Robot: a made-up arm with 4 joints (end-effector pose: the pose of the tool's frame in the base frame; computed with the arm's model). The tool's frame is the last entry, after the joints.
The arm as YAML. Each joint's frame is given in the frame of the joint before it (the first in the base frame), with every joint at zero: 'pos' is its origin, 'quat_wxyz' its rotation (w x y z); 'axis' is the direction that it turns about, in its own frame. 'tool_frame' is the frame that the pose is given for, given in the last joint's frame.
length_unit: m
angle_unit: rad
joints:
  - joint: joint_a
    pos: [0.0, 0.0, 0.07]
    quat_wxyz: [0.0, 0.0, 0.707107, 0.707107]
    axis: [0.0, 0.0, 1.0]
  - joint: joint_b
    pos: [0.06, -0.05, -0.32]
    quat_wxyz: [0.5, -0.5, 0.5, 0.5]
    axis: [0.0, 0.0, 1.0]
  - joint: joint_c
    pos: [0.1, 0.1, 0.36]
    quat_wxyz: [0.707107, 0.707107, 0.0, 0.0]
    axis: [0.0, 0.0, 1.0]
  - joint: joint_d
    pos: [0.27, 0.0, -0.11]
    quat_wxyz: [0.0, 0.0, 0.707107, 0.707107]
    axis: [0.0, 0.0, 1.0]
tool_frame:
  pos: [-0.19, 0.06, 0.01]
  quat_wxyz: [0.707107, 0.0, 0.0, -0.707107]
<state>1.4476 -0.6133 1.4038 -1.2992</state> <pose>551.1 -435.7 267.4 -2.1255 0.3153 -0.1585</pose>
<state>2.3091 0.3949 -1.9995 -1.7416</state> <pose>117.0 -339.5 -14.6 0.3488 -1.6531 1.2241</pose>
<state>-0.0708 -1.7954 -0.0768 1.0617</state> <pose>-657.6 -543.4 312.2 0.0371 -0.1454 -0.7330</pose>
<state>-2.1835 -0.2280 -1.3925 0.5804</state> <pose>28.3 -566.5 277.9 0.4444 -2.2929 1.7060</pose>
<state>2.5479 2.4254 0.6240 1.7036</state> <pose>395.5 204.0 -261.3 -2.2141 1.4289 -1.6041</pose>
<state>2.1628 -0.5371 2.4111 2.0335</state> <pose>197.6 -455.5 -463.9 -0.2048 -1.4715 -0.7814</pose>
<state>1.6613 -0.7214 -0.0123 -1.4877</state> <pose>339.7 -575.2 303.8 -1.7393 0.8845 -1.6091</pose>
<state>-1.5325 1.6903 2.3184 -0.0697</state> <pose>-647.8 -209.9 -197.1 1.6577 1.8669 0.5228</pose>
